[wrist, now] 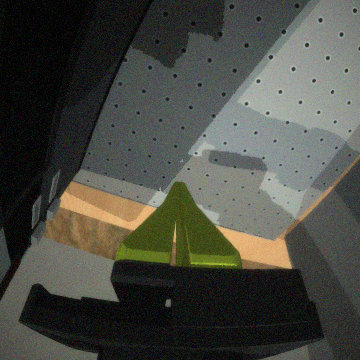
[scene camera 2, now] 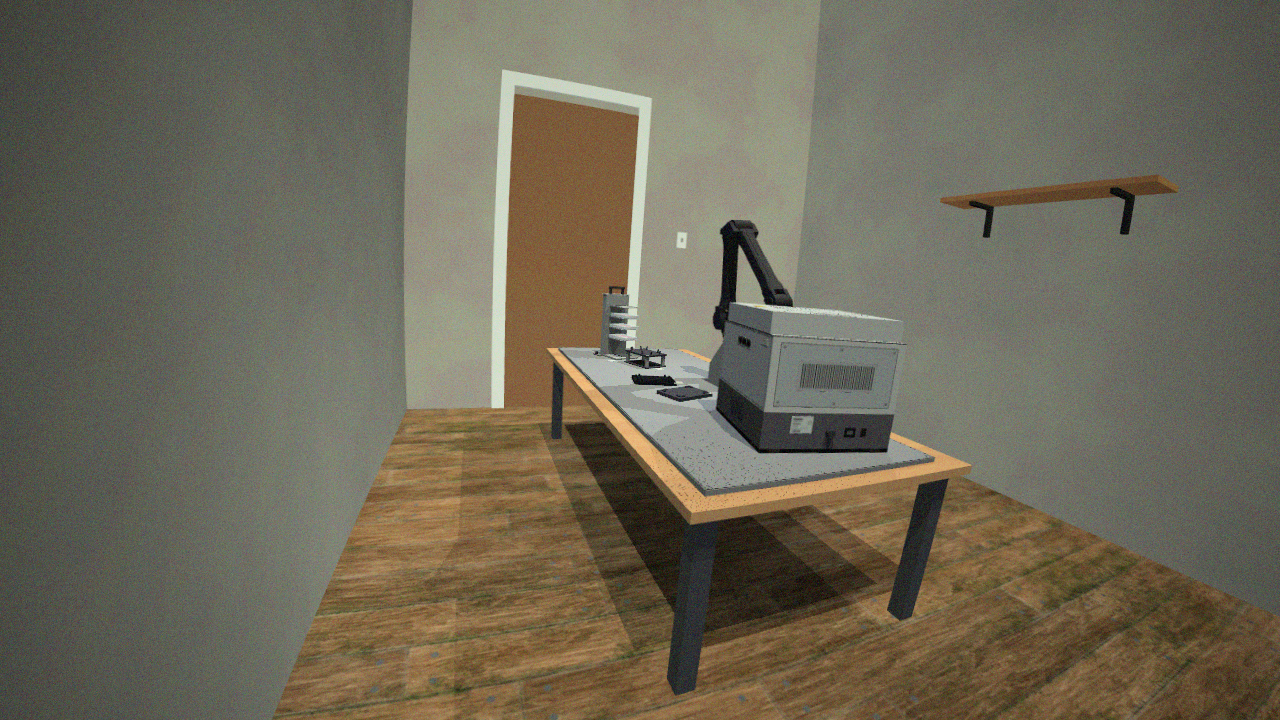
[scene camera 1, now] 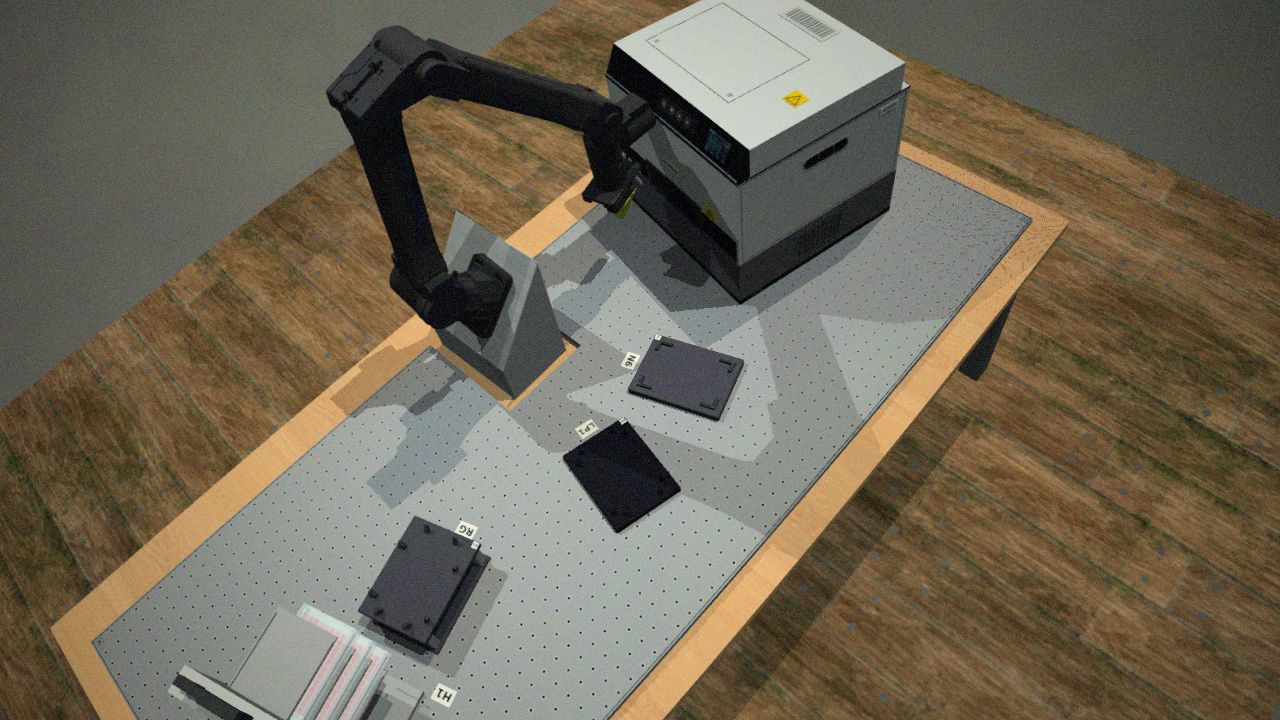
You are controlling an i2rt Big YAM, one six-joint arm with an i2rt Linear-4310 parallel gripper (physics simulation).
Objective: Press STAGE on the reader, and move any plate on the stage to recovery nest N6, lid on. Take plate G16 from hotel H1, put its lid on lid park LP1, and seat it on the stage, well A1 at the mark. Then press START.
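Pixels of known places: gripper, fingertip midpoint: (wrist: 178, 187) (scene camera 1: 621, 217); arm's base, origin of the base link: (scene camera 1: 485, 295).
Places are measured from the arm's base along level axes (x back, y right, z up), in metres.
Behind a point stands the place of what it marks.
My gripper (scene camera 1: 624, 207) @(x -0.013, y -0.297, z -0.050 m) (wrist: 178, 187) @(x -0.013, y -0.297, z -0.050 m) is shut and empty, its green fingertips together. It points down beside the front of the white and dark reader (scene camera 1: 769, 53) @(x -0.138, y -0.566, z 0.197 m) (scene camera 2: 742, 358) @(x -0.294, y -0.518, z 0.052 m) (wrist: 55, 100) @(x -0.055, y -0.379, z -0.038 m). In the wrist view, two small labels and grey buttons (wrist: 52, 208) @(x 0.079, y -0.400, z -0.060 m) are on the reader's front at the left; their lettering is unreadable. The stage does not show. Nest N6 (scene camera 1: 684, 377) @(x -0.294, y -0.154, z -0.139 m) (scene camera 2: 684, 393) @(x -0.303, y -0.184, z -0.139 m) and lid park LP1 (scene camera 1: 621, 476) @(x -0.343, y 0.047, z -0.141 m) (scene camera 2: 653, 379) @(x -0.339, y 0.035, z -0.141 m) bear no plate or lid. Hotel H1 (scene camera 1: 284, 658) @(x -0.322, y 0.550, z 0.103 m) (scene camera 2: 613, 313) holds several pale plates (scene camera 1: 338, 667) @(x -0.355, y 0.515, z 0.056 m); which is G16 cannot be told.
The dark raised RG stand (scene camera 1: 420, 577) @(x -0.259, y 0.374, z -0.091 m) (scene camera 2: 646, 354) @(x -0.276, y 0.310, z -0.091 m) is between LP1 and H1. The arm's grey wedge base (scene camera 1: 528, 344) @(x -0.083, y -0.003, z -0.069 m) rises at the table edge near N6. The reader stands as a tall block at the table's other end from H1. A wooden border (scene camera 1: 787, 555) @(x -0.615, y -0.031, z -0.163 m) edges the table.
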